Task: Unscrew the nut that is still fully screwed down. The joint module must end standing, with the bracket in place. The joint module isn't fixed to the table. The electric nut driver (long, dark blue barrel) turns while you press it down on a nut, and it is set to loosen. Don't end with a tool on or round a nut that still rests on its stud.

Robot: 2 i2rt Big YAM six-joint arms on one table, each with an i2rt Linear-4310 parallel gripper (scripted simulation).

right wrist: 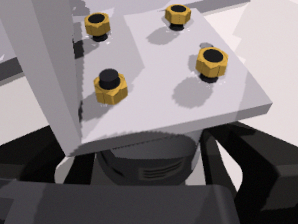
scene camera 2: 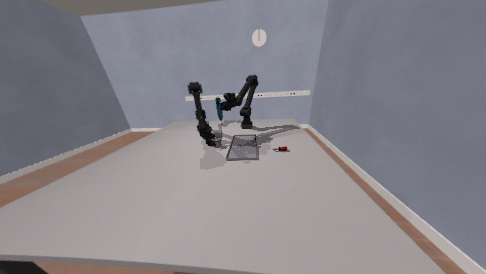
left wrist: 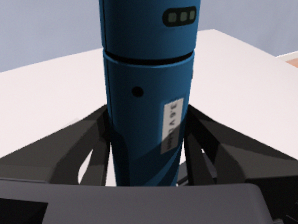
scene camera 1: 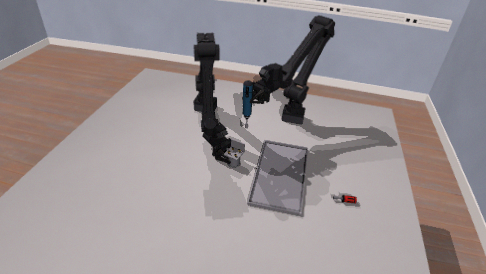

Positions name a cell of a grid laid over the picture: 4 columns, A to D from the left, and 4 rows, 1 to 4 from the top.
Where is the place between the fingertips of my left gripper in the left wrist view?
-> B3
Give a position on a flat grey tray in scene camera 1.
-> At C3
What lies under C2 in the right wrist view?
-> A grey bracket.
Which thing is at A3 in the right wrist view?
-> My right gripper.
